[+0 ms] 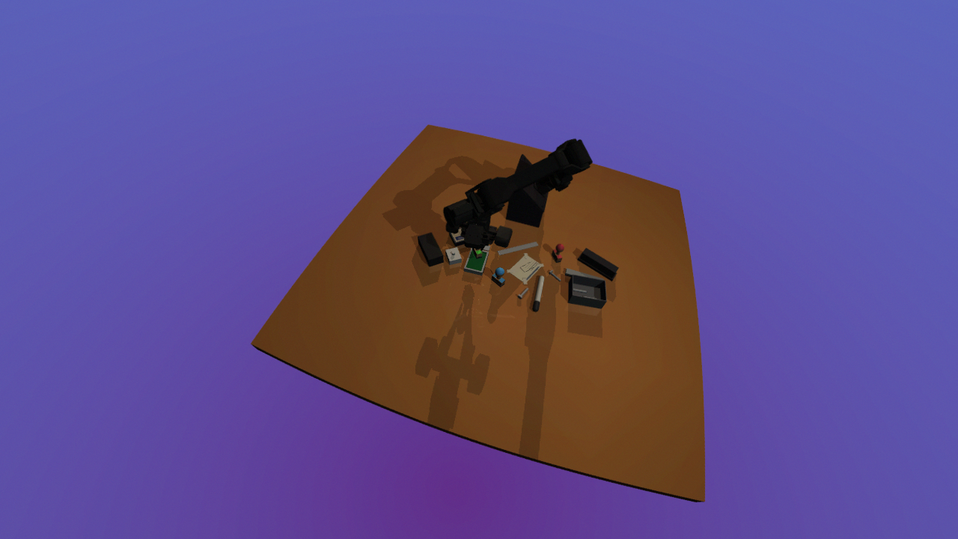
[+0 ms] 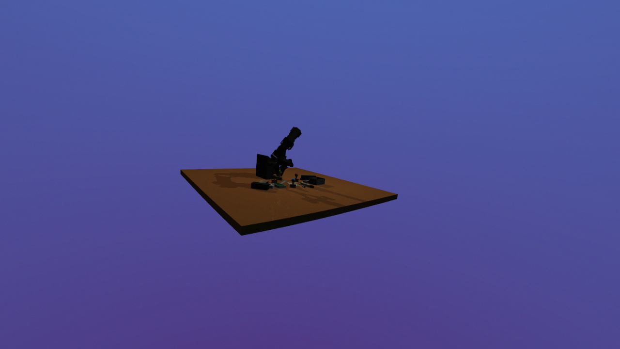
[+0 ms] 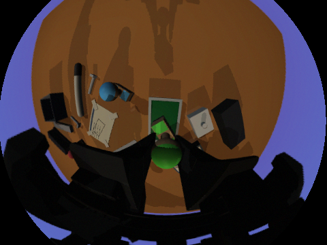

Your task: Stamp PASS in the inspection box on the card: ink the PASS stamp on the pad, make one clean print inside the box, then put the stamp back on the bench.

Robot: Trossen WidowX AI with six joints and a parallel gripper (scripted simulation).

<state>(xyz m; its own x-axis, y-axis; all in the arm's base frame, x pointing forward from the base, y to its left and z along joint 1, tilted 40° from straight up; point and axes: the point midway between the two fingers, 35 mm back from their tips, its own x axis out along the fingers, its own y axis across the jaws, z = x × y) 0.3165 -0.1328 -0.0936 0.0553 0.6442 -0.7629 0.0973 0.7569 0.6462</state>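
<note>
The green ink pad is 70 mm below my gripper tip. The rest, counted from my gripper tip: blue-knobbed stamp 60 mm ahead, 80 mm to the left, 50 mm below; grey block 80 mm to the right, 50 mm below; green-knobbed PASS stamp right at my gripper tip.
</note>
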